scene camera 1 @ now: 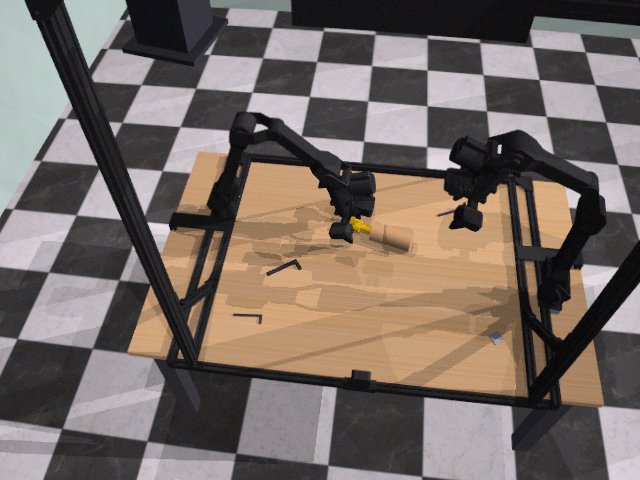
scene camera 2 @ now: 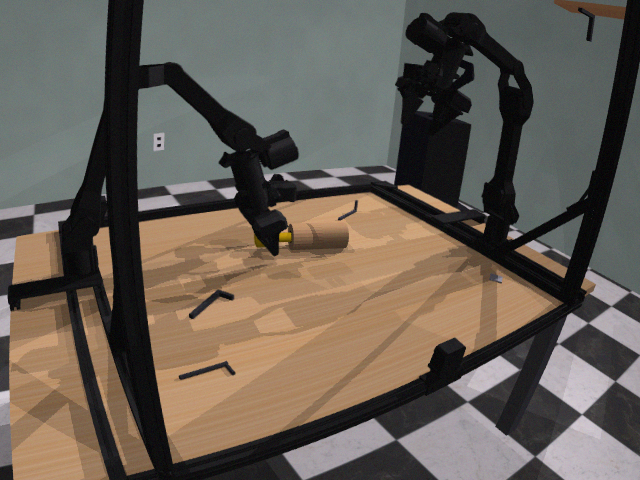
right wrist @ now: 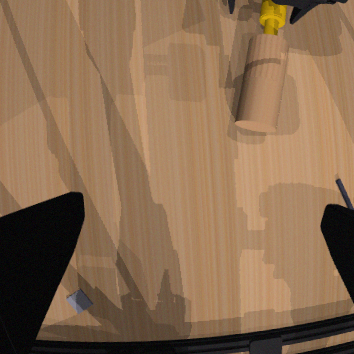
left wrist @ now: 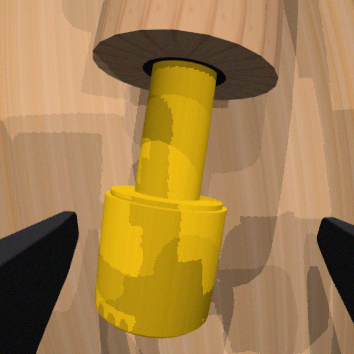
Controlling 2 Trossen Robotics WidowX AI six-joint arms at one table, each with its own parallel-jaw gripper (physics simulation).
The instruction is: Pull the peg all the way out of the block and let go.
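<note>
The yellow peg has a thick head and a thinner shaft, whose far end is inside the block's hole. The block is a light wooden cylinder lying on its side on the table. My left gripper is open and low over the peg, with its fingers on either side of the head, not touching it in the left wrist view. My right gripper is open and empty, high above the table's right side.
Dark L-shaped keys lie on the table: one left of centre, one nearer the front, one at the back. A small grey piece lies front right. Black rails border the work area.
</note>
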